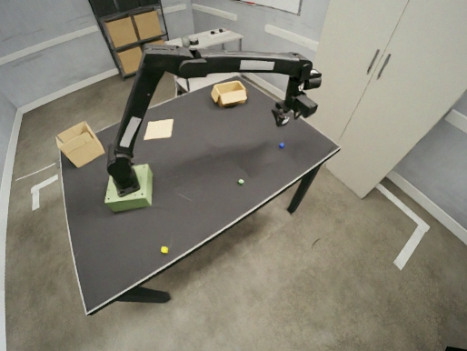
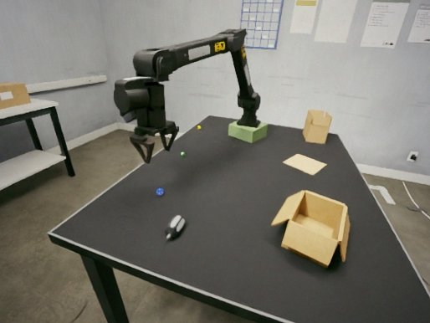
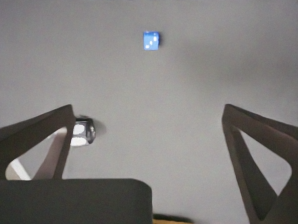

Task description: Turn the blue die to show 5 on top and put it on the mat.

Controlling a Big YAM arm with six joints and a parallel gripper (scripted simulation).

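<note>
Now: hand 140 mm above the blue die and 10 mm to the left of it. Also, from my hand: grey-white object: 130 mm to the left, 130 mm below, 120 mm ahead; then green die: 280 mm behind, 140 mm below, 80 mm to the right; then tan mat: 480 mm behind, 430 mm to the left, 150 mm below.
</note>
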